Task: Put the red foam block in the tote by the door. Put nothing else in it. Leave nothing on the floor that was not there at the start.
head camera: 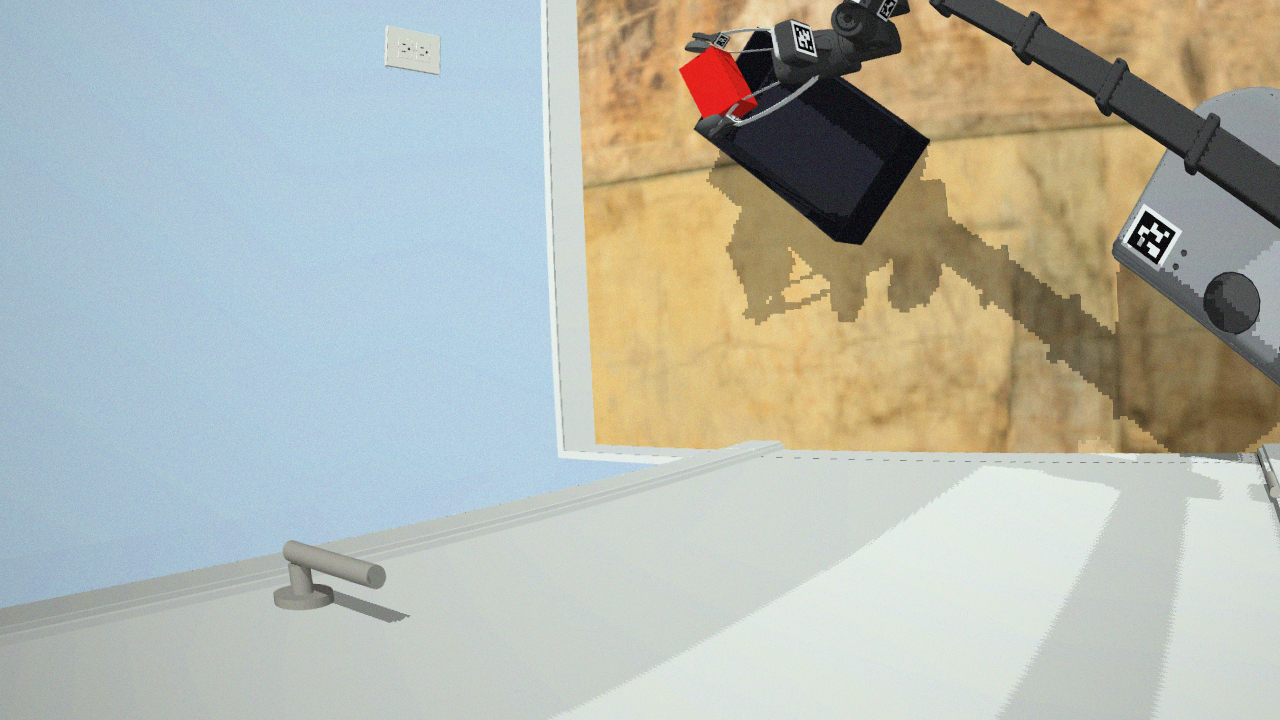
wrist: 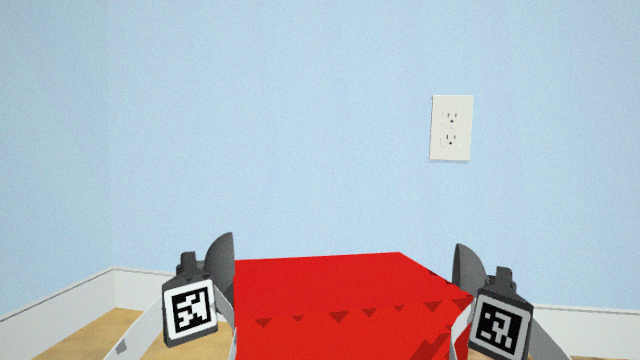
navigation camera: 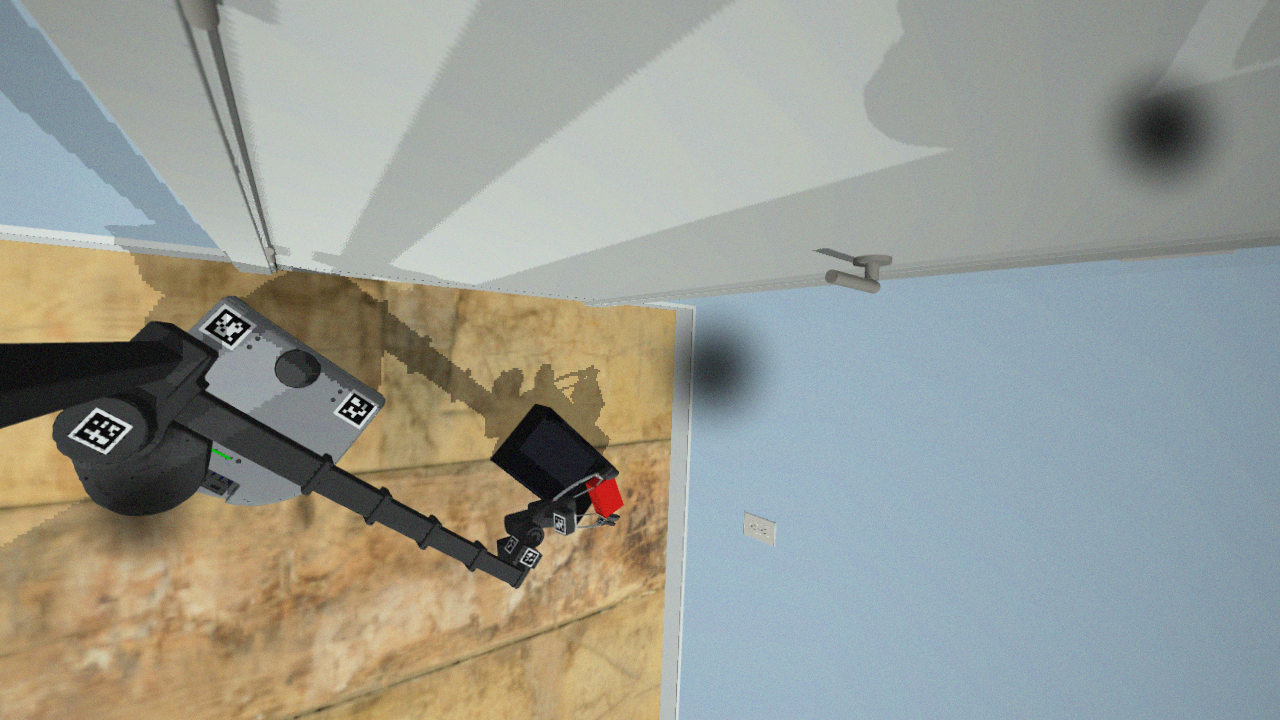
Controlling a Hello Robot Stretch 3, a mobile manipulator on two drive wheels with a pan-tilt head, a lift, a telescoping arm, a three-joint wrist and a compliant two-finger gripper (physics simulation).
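Places are measured from the robot's base along level axes (x ahead, y left, z up), in millimetres.
Pixels of known places: gripper, fingertip midpoint: (head camera: 692, 90) (wrist: 338, 266) (navigation camera: 618, 493); robot's base at its link origin: (head camera: 1229, 300) (navigation camera: 296, 366).
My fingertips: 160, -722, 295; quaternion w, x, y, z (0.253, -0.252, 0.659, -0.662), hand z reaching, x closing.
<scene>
Ahead of a thing's pixels: the offset from my fingertips to its top centre, as dx, dy, dz. "*": to the spot under its first point.
The red foam block {-20, +22, +7} (head camera: 714, 82) (navigation camera: 605, 497) (wrist: 320, 285) is held between the two fingertips of my gripper (head camera: 710, 84) (navigation camera: 610, 497) (wrist: 338, 266), which is shut on it. The black tote {-9, +57, -195} (head camera: 895, 183) (navigation camera: 519, 436) stands on the floor. In the head camera view the block overlaps the tote's upper left end, and the wrist crosses its upper side. In the navigation view the block shows at the tote's wall-side end. Its exact height over the rim is hard to tell. The visible tote interior is dark. The tote does not show in the wrist view.
The blue wall (head camera: 268, 268) (navigation camera: 984, 492) (wrist: 300, 100) with an outlet {+146, -452, +163} (head camera: 412, 49) (navigation camera: 759, 528) (wrist: 451, 128) is beyond the gripper. The pale door (head camera: 537, 626) (navigation camera: 626, 179) with a lever handle {* +328, +342, +638} (head camera: 331, 564) (navigation camera: 854, 279) borders the floor. My base (head camera: 1226, 205) (navigation camera: 295, 402) stands on the tote's other side.
</scene>
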